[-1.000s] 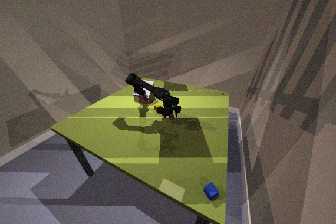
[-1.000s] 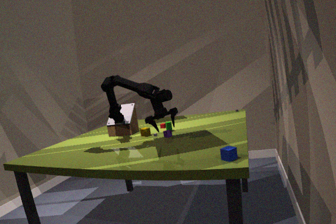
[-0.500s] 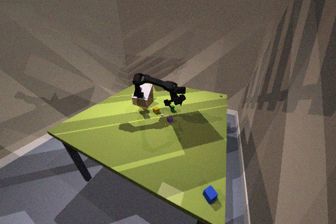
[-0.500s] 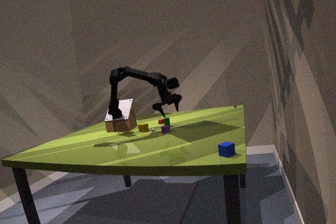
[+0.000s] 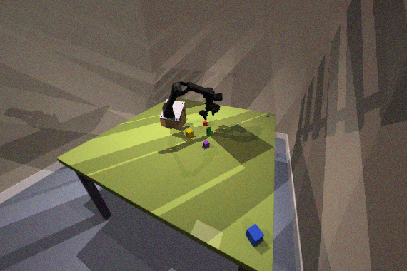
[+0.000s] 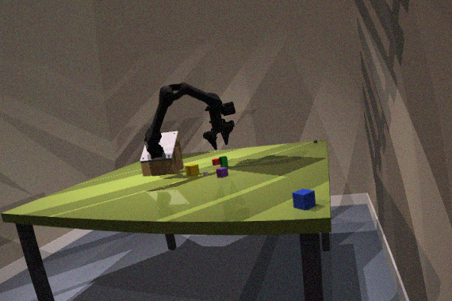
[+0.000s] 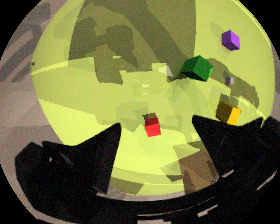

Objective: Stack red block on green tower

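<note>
The red block lies 50 mm behind my gripper tip, 30 mm to the left of it and 80 mm below it. The rest, counted from my gripper tip: tiny white piece 50 mm behind, 200 mm to the right, 90 mm below; then purple block 40 mm ahead, 260 mm to the right, 80 mm below; then yellow block 130 mm behind, 160 mm to the right, 70 mm below.
</note>
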